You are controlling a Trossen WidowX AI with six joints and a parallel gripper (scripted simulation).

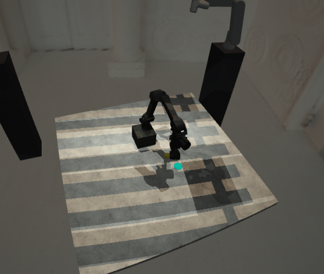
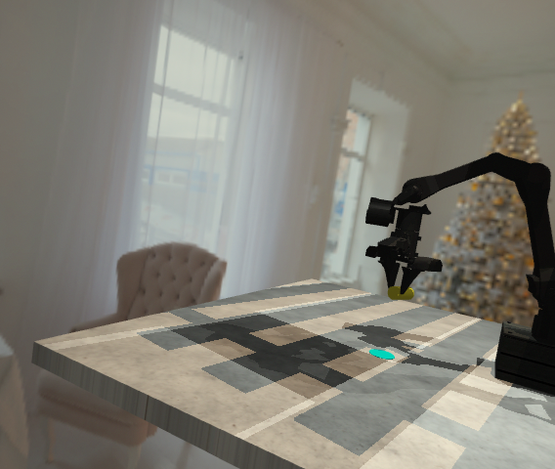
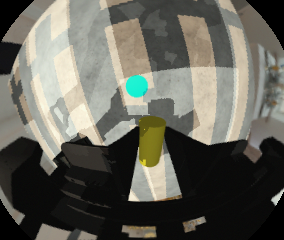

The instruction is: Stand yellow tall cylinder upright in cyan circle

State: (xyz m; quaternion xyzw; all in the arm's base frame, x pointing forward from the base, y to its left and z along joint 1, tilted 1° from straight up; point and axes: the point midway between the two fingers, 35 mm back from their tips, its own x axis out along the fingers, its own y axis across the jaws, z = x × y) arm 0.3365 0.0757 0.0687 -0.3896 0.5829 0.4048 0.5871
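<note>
Now: the cyan circle 14 cm below my gripper tip, 6 cm to the left of it and 1 cm behind it. Also, from my gripper tip: yellow tall cylinder (2 cm to the right, 1 cm behind).
</note>
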